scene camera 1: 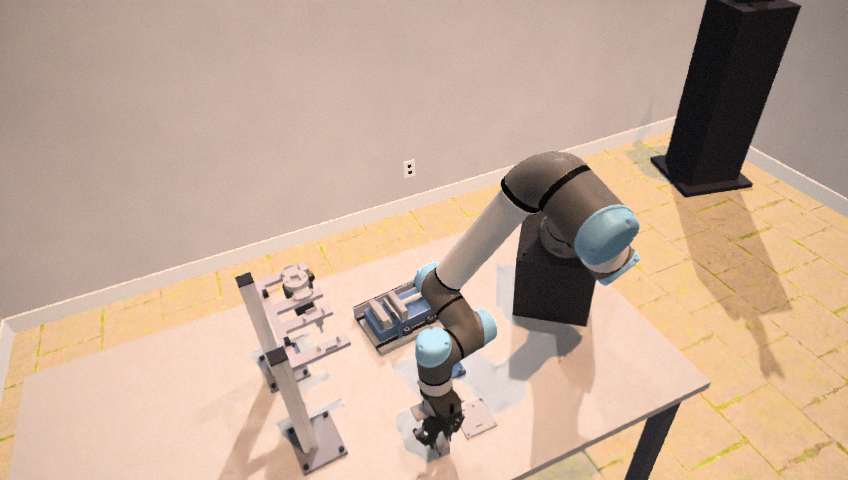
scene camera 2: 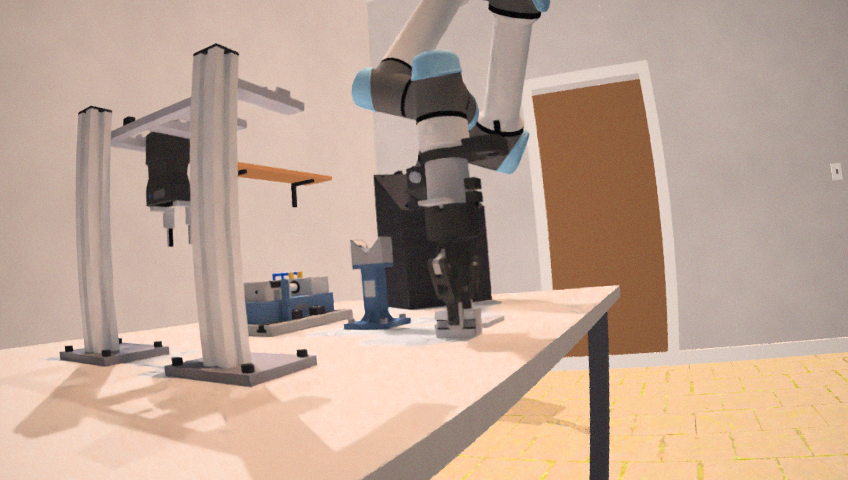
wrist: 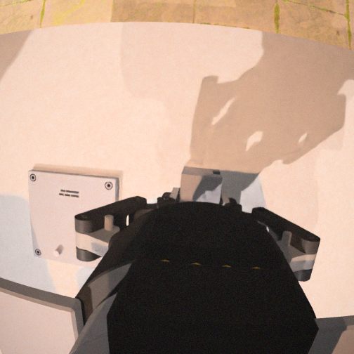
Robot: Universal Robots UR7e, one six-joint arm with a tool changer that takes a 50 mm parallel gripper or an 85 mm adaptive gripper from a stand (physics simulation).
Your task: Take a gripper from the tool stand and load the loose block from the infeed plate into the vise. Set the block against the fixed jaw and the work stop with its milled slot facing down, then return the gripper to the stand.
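Frame: origin at the arm's base, x ahead, y left, z up, level; metres.
Seen in the pictures: hand, tool point: (scene camera 2: 449, 194).
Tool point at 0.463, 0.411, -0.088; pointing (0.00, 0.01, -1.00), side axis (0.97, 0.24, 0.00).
Offsets run from my tool point to a thing's middle, as dx, dy, dz.
The 85 mm adaptive gripper (scene camera 1: 436, 441) (scene camera 2: 458, 310) (wrist: 202, 198) is on the arm, pointing down, and is shut on the loose block, with a finger against each side. The grey block {+0.001, -0.002, -0.185} (scene camera 1: 439, 451) (scene camera 2: 458, 330) (wrist: 196, 184) rests on the table just off the infeed plate {-0.105, -0.060, -0.200} (scene camera 1: 479, 421) (scene camera 2: 493, 321) (wrist: 50, 215). In scene camera 2 a dark groove shows on the block's side; the gripper hides part of the block. The blue vise {+0.012, -0.460, -0.154} (scene camera 1: 410, 306) (scene camera 2: 276, 311) stands farther back; its jaws show. The tool stand (scene camera 1: 291, 398) (scene camera 2: 214, 208) stands to the left.
The parallel gripper (scene camera 2: 167, 169) hangs in the tool stand. A blue pedestal with a V-shaped top {-0.061, -0.238, -0.123} (scene camera 2: 374, 288) stands between vise and block. An orange shelf (scene camera 2: 282, 173) is on the wall. The arm's black base (scene camera 1: 553, 291) stands behind the plate.
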